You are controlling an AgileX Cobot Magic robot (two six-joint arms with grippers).
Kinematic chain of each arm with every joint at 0, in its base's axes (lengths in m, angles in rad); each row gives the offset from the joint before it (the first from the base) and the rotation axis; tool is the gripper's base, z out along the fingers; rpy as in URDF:
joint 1: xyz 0 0 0.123 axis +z
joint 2: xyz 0 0 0 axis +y
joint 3: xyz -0.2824 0 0.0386 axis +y
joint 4: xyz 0.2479 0 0.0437 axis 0.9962 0 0.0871
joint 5: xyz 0 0 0 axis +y
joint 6: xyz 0.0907 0 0.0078 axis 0.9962 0 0.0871
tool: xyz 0 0 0 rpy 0 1.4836 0
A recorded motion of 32 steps. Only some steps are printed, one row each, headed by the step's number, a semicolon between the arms.
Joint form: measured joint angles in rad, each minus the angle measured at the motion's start. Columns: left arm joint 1, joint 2, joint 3, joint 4, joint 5, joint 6; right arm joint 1, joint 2, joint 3, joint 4, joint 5, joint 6.
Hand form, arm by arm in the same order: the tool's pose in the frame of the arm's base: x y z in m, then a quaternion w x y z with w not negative. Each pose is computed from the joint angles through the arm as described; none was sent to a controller.
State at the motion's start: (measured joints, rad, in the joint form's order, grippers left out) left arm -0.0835 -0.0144 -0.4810 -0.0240 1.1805 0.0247; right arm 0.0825 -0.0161 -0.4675 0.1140 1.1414 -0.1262
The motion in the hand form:
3: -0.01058 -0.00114 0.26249 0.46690 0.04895 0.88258 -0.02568; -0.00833 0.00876 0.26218 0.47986 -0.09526 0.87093 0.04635
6: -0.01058 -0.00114 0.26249 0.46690 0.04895 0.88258 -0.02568; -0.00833 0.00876 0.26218 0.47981 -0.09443 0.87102 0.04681
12: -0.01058 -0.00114 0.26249 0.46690 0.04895 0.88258 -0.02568; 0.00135 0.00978 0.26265 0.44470 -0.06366 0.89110 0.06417
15: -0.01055 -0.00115 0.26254 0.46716 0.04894 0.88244 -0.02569; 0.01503 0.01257 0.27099 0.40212 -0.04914 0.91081 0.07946
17: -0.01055 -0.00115 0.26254 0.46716 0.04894 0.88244 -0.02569; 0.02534 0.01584 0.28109 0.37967 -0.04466 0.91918 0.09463
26: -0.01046 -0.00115 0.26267 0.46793 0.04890 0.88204 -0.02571; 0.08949 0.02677 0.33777 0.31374 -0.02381 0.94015 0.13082
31: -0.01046 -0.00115 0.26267 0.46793 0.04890 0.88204 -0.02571; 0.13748 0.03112 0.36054 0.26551 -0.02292 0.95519 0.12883
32: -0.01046 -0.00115 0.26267 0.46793 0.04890 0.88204 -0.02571; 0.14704 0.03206 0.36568 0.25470 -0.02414 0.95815 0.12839
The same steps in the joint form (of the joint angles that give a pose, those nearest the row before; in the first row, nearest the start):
3: 0.0000 0.0000 0.0000 0.0000 0.0000 0.0000; 0.0001 0.0000 0.0000 -0.0001 0.0000 0.0000
6: 0.0000 0.0000 0.0000 0.0000 0.0000 0.0000; 0.0001 0.0000 0.0000 -0.0001 0.0000 0.0020
12: 0.0000 0.0000 0.0000 0.0000 0.0000 0.0000; 0.0000 0.0728 -0.0020 0.0024 0.0042 0.0709
15: 0.0001 0.0000 0.0000 -0.0001 -0.0006 0.0001; 0.0000 0.1902 -0.0362 0.0220 0.0119 0.1008
17: 0.0001 0.0000 0.0000 -0.0001 -0.0006 0.0001; -0.0001 0.2753 -0.0768 0.0511 0.0138 0.1077
26: 0.0000 0.0000 0.0000 0.0000 -0.0023 0.0000; 0.0000 0.6678 -0.3452 0.1189 0.0224 0.1384
31: 0.0000 0.0000 0.0000 0.0000 -0.0023 0.0000; 0.0000 0.8989 -0.5231 0.1189 0.0707 0.1409
32: 0.0000 0.0000 0.0000 0.0000 -0.0023 0.0000; 0.0000 0.9447 -0.5672 0.1189 0.0917 0.1409

